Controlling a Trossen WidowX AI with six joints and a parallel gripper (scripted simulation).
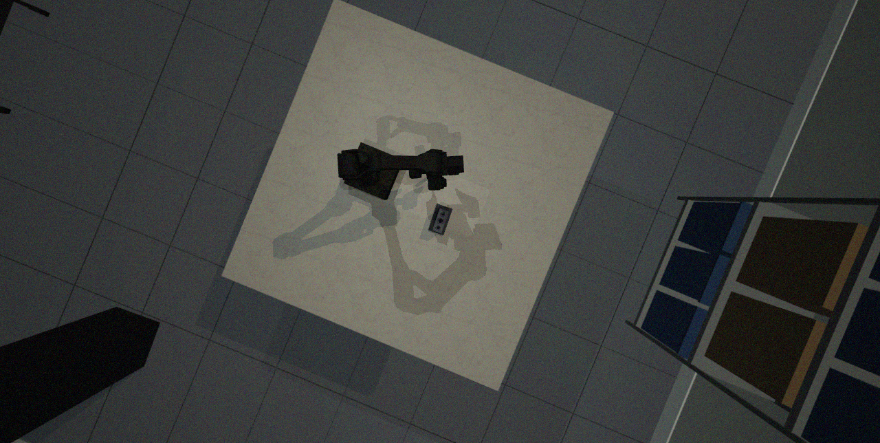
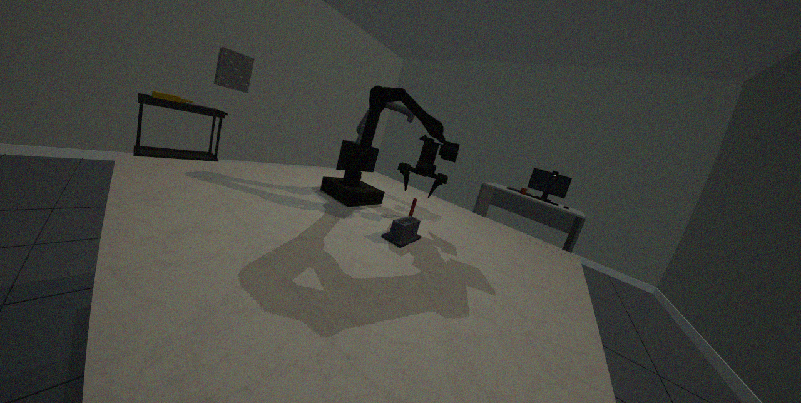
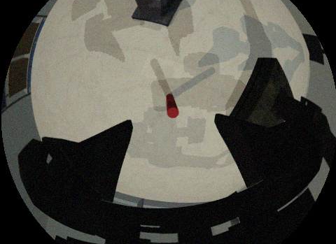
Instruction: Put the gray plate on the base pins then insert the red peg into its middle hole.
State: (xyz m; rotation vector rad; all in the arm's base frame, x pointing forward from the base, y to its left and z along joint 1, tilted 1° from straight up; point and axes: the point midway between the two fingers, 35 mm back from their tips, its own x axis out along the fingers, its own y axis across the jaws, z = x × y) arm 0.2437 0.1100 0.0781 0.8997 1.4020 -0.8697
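Now: gripper tip 6 cm above the red peg. From my gripper tip the other things lie so: dark base (19 cm to the right, 9 cm below, 9 cm ahead); gray plate (19 cm to the right, 9 cm ahead, 5 cm below).
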